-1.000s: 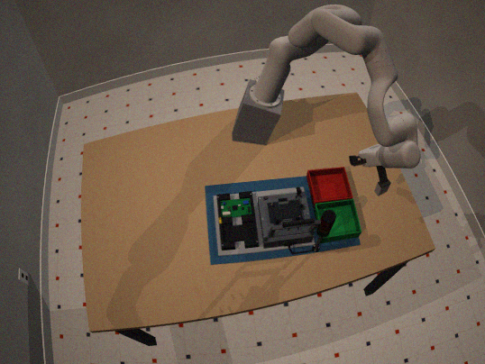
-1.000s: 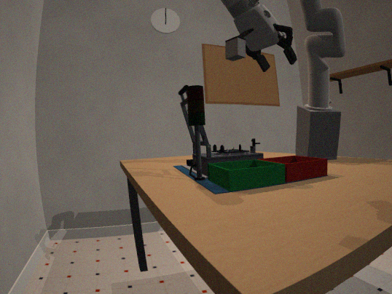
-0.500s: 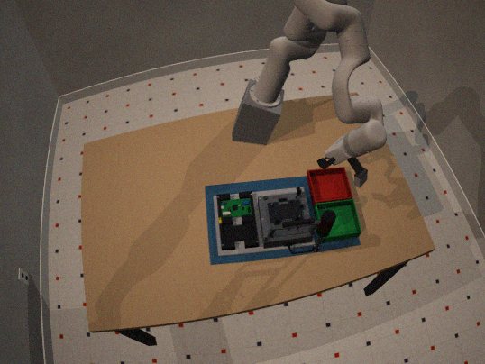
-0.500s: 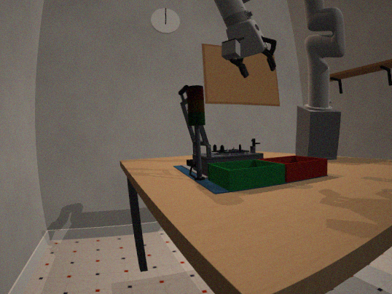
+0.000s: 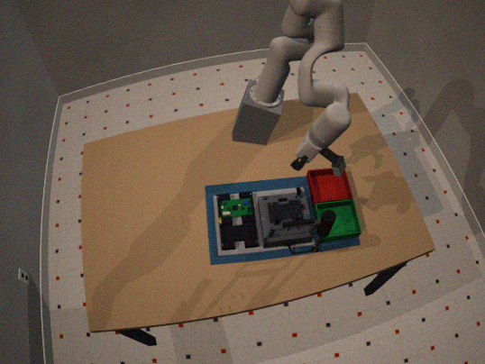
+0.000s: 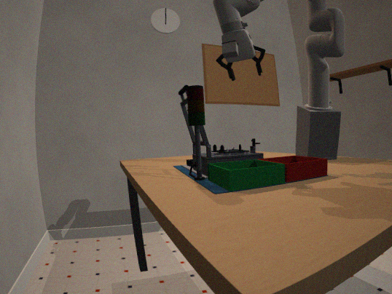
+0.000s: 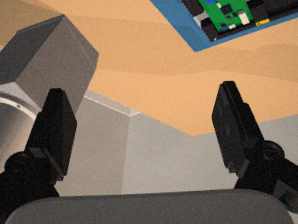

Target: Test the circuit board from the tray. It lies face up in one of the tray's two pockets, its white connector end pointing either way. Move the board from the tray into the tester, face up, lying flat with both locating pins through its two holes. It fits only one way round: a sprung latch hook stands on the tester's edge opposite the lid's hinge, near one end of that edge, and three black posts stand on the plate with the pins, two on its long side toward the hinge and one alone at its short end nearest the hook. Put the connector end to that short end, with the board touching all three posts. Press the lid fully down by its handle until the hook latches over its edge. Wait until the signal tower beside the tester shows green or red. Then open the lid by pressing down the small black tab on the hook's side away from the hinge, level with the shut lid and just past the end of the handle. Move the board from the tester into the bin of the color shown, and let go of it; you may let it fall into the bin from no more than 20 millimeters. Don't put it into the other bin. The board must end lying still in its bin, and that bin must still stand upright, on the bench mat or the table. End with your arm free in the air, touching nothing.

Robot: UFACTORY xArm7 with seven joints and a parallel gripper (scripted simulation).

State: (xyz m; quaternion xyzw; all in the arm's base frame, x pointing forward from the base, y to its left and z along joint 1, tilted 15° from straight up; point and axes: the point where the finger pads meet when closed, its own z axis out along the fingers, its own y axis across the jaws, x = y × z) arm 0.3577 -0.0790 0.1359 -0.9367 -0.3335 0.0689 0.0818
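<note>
Now: the green circuit board 29 cm below my hand, 20 cm to the right of it and 6 cm behind it. Also, from my hand: red bin (30 cm below, 16 cm to the left); then latch hook (23 cm below, 2 cm to the left); then tester lid (16 cm ahead, 13 cm below, 9 cm to the right).
</note>
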